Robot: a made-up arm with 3 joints. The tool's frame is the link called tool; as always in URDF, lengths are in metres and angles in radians.
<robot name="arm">
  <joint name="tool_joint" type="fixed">
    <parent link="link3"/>
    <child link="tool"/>
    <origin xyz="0.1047 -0.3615 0.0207" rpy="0 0 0"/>
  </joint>
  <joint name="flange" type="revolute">
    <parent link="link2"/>
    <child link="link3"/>
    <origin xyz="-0.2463 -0.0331 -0.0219" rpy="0 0 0"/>
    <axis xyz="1 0 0"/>
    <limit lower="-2.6" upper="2.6" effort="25" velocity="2.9"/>
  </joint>
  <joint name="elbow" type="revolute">
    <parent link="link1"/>
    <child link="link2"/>
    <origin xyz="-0.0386 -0.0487 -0.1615" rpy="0 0 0"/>
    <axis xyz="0 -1 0"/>
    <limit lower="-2.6" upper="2.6" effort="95" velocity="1.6"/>
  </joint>
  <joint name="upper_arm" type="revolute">
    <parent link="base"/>
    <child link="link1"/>
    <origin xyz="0 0 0.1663" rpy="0 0 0"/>
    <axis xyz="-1 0 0"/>
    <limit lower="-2.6" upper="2.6" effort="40" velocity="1.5"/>
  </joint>
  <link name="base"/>
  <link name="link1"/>
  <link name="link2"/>
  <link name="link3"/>
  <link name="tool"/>
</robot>
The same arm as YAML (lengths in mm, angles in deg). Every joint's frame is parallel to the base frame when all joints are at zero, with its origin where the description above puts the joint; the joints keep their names.
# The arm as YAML. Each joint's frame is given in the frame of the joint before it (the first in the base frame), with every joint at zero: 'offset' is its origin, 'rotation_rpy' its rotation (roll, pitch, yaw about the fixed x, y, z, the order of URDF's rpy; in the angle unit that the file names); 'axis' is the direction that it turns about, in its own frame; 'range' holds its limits. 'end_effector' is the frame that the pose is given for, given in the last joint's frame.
length_unit: mm
angle_unit: deg
chain:
  - id: upper_arm
    offset: [0.0, 0.0, 166.3]
    rotation_rpy: [0.0, 0.0, 0.0]
    axis: [-1.0, 0.0, 0.0]
    range: [-148.97, 148.97]
  - id: elbow
    offset: [-38.6, -48.7, -161.5]
    rotation_rpy: [0.0, 0.0, 0.0]
    axis: [0.0, -1.0, 0.0]
    range: [-148.97, 148.97]
  - id: flange
    offset: [-246.3, -33.1, -21.9]
    rotation_rpy: [0.0, 0.0, 0.0]
    axis: [1.0, 0.0, 0.0]
    range: [-148.97, 148.97]
end_effector:
  offset: [104.7, -361.5, 20.7]
  rotation_rpy: [0.0, 0.0, 0.0]

